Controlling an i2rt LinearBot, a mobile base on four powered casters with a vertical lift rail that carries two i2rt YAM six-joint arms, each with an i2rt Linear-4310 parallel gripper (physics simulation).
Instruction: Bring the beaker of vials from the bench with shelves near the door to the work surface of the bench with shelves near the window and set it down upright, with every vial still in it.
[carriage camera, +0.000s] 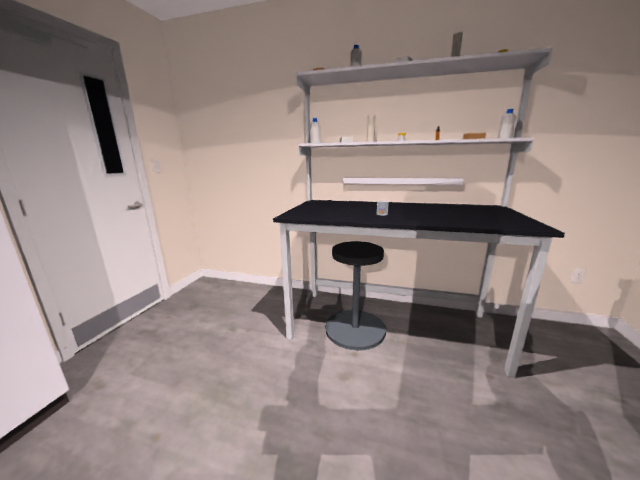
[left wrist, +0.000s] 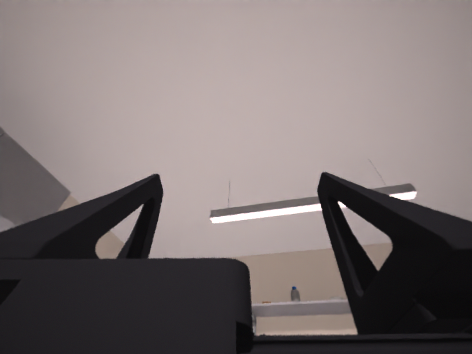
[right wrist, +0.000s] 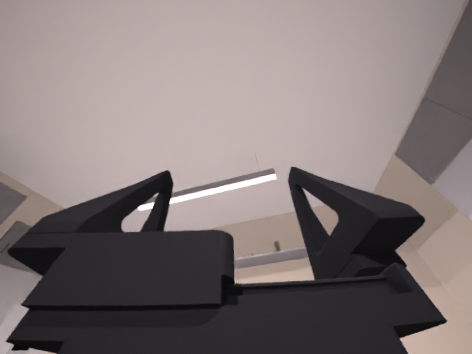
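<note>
The beaker of vials stands upright on the black top of the bench with shelves near the door, left of the top's middle. It is small in the carriage view, with orange and bluish bits showing inside. My left gripper is open and empty and points up toward the ceiling. My right gripper is open and empty and also points up toward the ceiling. Neither gripper shows in the carriage view, and both are away from the beaker. The bench near the window does not show.
A round black stool stands at the bench's front, left of its middle. Two shelves above the bench hold bottles and small items. A door is at the left, and a white cabinet side stands at the near left.
</note>
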